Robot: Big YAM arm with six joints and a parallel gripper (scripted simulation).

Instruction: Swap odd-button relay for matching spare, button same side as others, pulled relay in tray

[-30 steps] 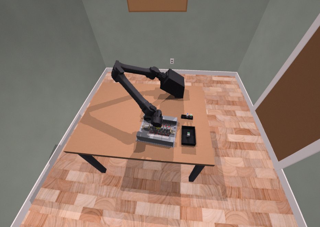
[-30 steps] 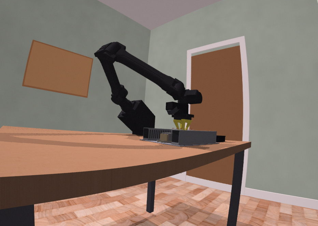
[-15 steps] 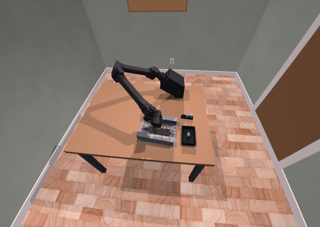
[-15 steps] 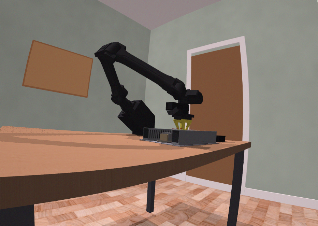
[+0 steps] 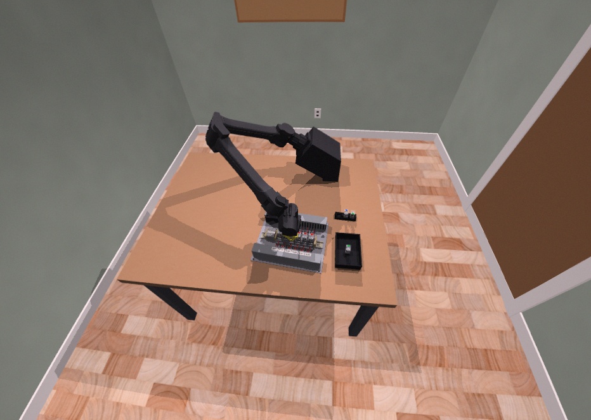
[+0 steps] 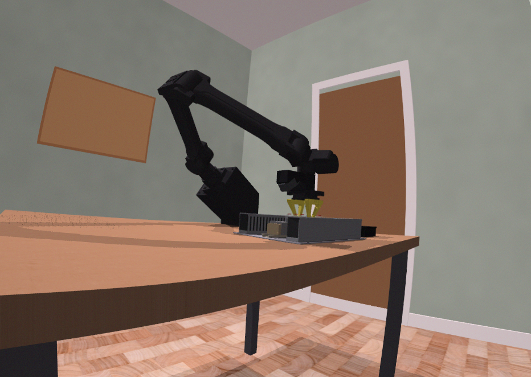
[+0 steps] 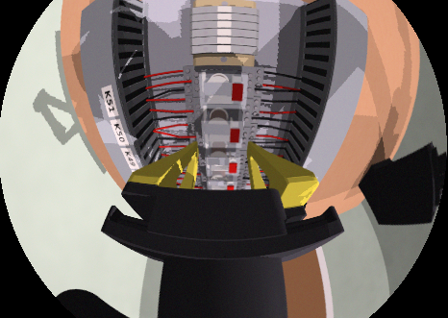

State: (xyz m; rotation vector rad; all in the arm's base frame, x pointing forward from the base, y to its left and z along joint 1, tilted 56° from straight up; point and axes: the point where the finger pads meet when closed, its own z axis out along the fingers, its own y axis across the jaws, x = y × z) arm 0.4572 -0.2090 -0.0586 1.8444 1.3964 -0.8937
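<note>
The grey relay panel is 50 mm below my hand and 10 mm to the right of it. Also, from my hand: black tray 250 mm to the left, 70 mm ahead, 30 mm below.
</note>
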